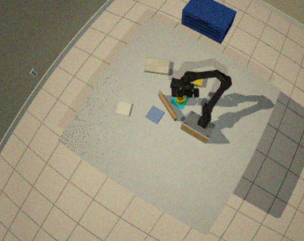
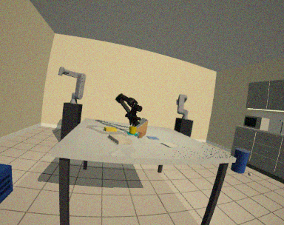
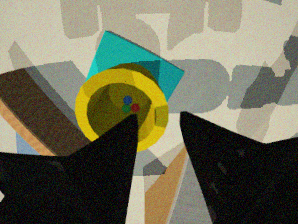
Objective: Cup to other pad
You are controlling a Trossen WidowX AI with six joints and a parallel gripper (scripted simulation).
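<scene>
Right now my gripper tip is 2 cm short of the yellow cup, 1 cm to the right of it and 4 cm above it. Also, from my gripper tip: teal block (3 cm ahead, 2 cm to the left, 9 cm below); wooden bar (7 cm ahead, 11 cm to the left, 6 cm below); yellow block (21 cm to the right, 6 cm below).
</scene>
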